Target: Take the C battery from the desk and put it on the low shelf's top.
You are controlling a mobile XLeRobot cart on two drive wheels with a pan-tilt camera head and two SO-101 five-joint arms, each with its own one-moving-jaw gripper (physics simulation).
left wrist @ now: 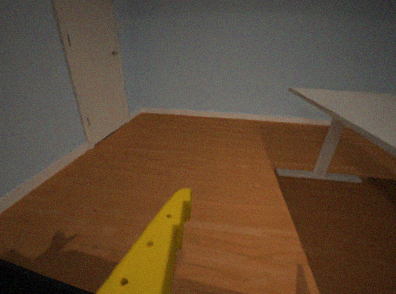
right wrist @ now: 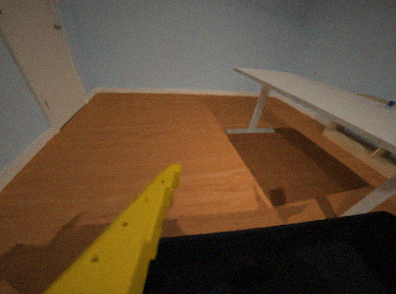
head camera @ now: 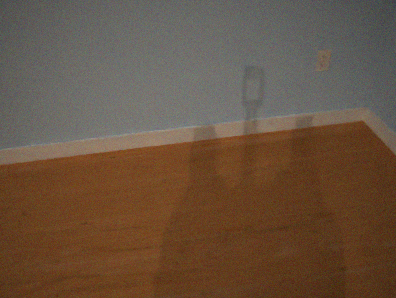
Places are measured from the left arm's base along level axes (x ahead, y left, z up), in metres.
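Where they show: left hand, tool point: [left wrist: 191, 200]; right hand, tool point: [right wrist: 180, 172].
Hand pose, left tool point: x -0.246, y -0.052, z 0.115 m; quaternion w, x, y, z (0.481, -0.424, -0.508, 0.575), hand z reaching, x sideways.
Each offset is from my left tool point to the top centre of the thing. "*": to the spot under its first point. Level surfaces: height alone.
The white desk {0.170 m down} [left wrist: 365, 107] [right wrist: 310, 92] stands at the right of both wrist views. A small blue object, likely the C battery {0.607 m back, 1.100 m left, 0.120 m down} [right wrist: 390, 104], shows on the far side of its top at the right edge of the right wrist view. Behind the desk, part of the low wooden shelf {0.811 m down} [right wrist: 352, 144] shows. The battery, desk and shelf do not show in the head view. My left gripper [left wrist: 185, 196] is open, one notched yellow jaw in view. My right gripper [right wrist: 176, 171] is open in the same way. Both are far from the battery and hold nothing visible.
The head view shows a blue wall [head camera: 125, 70] with an outlet [head camera: 323, 60] above the wood floor {0.890 m down} [head camera: 90, 215], with my shadow. A door [left wrist: 95, 65] [right wrist: 40, 60] stands at the left. Desk legs {* 1.443 m back, 0.753 m left, 0.590 m down} [left wrist: 328, 147] [right wrist: 259, 109] stand on the floor. A black surface [right wrist: 280, 265] fills the lower right.
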